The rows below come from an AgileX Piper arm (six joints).
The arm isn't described. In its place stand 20 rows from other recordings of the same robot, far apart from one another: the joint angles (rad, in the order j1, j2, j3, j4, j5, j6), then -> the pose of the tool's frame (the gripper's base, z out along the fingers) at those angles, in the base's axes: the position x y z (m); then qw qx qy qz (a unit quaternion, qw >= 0).
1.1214, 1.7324, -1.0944, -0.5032, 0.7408, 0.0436 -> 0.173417, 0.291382, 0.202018, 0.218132, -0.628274, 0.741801, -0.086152
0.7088, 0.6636, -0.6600, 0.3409, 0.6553, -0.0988 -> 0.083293, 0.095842, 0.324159, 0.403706, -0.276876, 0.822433, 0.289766
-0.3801, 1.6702, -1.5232, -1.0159, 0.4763, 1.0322 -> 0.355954, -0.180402, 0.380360, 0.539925, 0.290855, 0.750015, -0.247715
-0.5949, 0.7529, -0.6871, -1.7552, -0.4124, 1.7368 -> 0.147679, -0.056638, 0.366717, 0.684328, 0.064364, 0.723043, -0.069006
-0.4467, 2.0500, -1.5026, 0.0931, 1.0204, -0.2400 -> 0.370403, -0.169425, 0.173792, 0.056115, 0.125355, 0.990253, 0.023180
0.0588, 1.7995, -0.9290, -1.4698, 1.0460, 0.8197 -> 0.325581, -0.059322, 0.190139, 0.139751, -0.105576, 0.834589, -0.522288
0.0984, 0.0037, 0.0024, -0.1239, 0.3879, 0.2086 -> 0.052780, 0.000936, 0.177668, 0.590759, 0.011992, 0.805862, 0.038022
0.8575, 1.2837, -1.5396, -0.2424, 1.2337, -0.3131 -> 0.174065, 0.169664, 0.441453, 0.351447, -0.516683, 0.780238, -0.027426
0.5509, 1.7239, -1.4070, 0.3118, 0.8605, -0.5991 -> 0.306933, 0.213403, 0.283073, 0.238375, -0.462792, 0.843436, 0.132728
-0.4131, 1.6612, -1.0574, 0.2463, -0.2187, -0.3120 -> 0.345680, -0.156775, 0.268799, 0.569176, 0.152460, 0.791428, -0.162597
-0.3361, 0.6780, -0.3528, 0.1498, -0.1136, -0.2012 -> 0.134881, -0.048752, 0.281054, 0.647632, 0.111599, 0.741755, -0.133859
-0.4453, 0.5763, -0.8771, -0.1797, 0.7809, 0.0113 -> 0.077847, -0.049840, 0.390600, 0.521343, 0.169988, 0.810735, -0.204976
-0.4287, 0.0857, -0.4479, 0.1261, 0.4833, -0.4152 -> 0.028626, -0.007236, 0.311599, 0.657305, 0.024606, 0.717410, -0.229493
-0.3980, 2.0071, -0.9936, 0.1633, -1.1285, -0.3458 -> 0.373542, -0.171555, 0.193004, 0.712386, 0.095597, 0.627741, -0.298846
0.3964, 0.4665, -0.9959, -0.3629, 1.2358, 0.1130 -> 0.037489, -0.017381, 0.399192, 0.481012, -0.098408, 0.869147, -0.059393
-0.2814, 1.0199, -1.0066, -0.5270, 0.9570, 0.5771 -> 0.172656, -0.088855, 0.364024, 0.358907, 0.315144, 0.855414, -0.200343
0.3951, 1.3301, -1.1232, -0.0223, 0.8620, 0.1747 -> 0.251941, 0.103398, 0.322707, 0.281458, -0.109695, 0.950576, 0.071794
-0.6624, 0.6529, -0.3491, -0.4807, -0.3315, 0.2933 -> 0.117581, -0.074340, 0.299969, 0.691394, 0.112835, 0.669294, -0.247565
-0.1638, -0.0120, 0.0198, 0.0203, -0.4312, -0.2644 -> 0.044040, -0.008061, 0.244493, 0.844251, -0.017109, 0.505369, -0.177621
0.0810, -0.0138, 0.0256, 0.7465, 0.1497, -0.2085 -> 0.055021, 0.013713, 0.195371, 0.650393, 0.126439, 0.708063, 0.244231
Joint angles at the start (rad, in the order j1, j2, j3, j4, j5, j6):
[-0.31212 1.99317 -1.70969 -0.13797 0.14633 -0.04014]
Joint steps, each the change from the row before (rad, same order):
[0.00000 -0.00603 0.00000 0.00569 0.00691 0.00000]
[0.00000 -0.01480 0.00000 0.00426 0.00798 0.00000]
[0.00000 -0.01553 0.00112 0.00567 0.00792 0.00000]
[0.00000 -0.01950 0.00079 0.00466 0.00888 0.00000]
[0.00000 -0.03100 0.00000 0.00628 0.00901 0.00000]
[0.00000 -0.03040 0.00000 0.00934 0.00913 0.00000]
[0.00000 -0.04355 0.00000 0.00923 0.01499 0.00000]
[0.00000 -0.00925 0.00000 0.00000 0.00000 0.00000]
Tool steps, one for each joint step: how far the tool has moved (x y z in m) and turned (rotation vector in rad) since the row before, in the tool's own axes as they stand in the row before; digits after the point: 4 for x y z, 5 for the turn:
[-0.0017 -0.0004 -0.0020 -0.00008 0.00093 0.00575]
[-0.0050 -0.0010 -0.0050 0.00150 -0.00664 0.00451]
[-0.0049 -0.0009 -0.0053 0.00110 -0.00634 0.00589]
[-0.0063 -0.0012 -0.0067 0.00179 -0.00963 0.00498]
[-0.0108 -0.0019 -0.0109 0.00322 -0.02168 0.00682]
[-0.0105 -0.0017 -0.0108 0.00225 -0.02102 0.00978]
[-0.0146 -0.0023 -0.0156 0.00342 -0.02824 0.00989]
[-0.0034 -0.0005 -0.0033 0.00121 -0.00917 0.00018]

